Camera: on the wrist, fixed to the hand. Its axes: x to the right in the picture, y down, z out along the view.
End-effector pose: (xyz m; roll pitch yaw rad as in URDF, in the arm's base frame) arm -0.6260 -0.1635 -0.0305 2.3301 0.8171 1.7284
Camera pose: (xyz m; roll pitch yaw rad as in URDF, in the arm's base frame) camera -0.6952 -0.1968 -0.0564 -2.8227 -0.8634 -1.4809
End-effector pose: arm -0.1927 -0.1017 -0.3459 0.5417 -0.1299 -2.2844
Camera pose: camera -0.2376 -0.0789 -0.4094 -1.0905 0.1830 0.8198
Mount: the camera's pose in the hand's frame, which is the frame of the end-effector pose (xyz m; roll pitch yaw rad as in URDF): 0.0038 -0.0752 -0.0301 -0.5431 0.0645 3.1375
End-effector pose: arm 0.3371 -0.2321 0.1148 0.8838 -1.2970 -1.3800
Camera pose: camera 0.3274 -0.3107 0.0976 -1.6404 1.3291 1.5407
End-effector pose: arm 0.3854 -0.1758 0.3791 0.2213 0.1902 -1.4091
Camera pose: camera 0.3187 -0.1817 0.3333 -0.7614 -0.1281 1.7142
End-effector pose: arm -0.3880 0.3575 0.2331 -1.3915 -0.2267 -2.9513
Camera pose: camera -0.3846 0.4020 0.3008 0.8635 0.2418 0.2549
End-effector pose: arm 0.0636 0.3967 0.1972 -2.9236 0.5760 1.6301
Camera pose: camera -0.0049 0.4207 0.2334 2.3679 -0.6380 -1.4892
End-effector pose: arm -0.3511 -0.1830 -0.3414 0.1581 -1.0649 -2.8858
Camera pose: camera -0.4056 -0.1254 -0.3582 -0.7305 1.1277 0.2227
